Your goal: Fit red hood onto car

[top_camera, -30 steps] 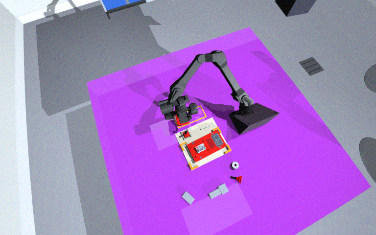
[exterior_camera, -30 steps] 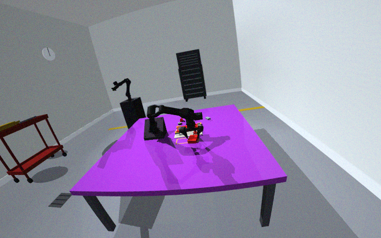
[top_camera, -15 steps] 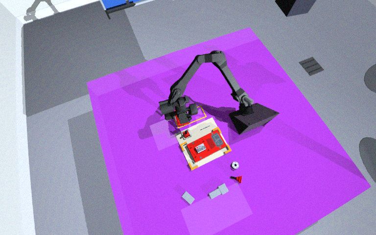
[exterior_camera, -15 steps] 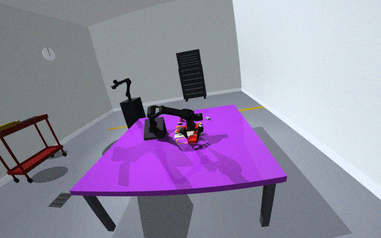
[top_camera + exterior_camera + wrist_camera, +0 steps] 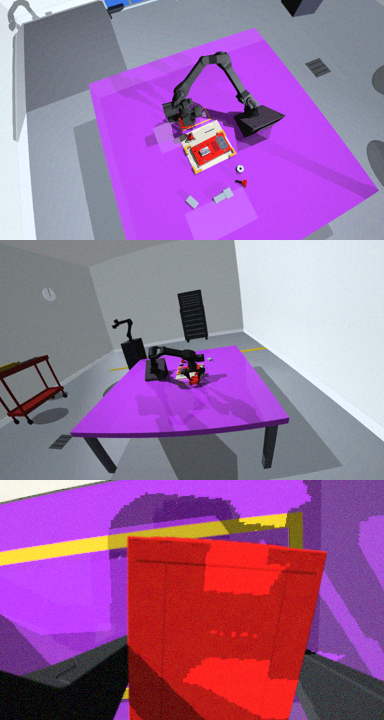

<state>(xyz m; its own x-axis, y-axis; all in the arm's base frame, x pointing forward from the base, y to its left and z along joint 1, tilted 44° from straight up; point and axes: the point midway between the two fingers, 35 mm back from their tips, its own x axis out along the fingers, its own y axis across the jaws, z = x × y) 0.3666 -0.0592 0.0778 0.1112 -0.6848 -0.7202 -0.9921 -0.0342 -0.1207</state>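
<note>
Right now my gripper tip is 70 mm past the cream jig and 200 mm to the right of it. Round my gripper tip: red hood (10 mm above).
</note>
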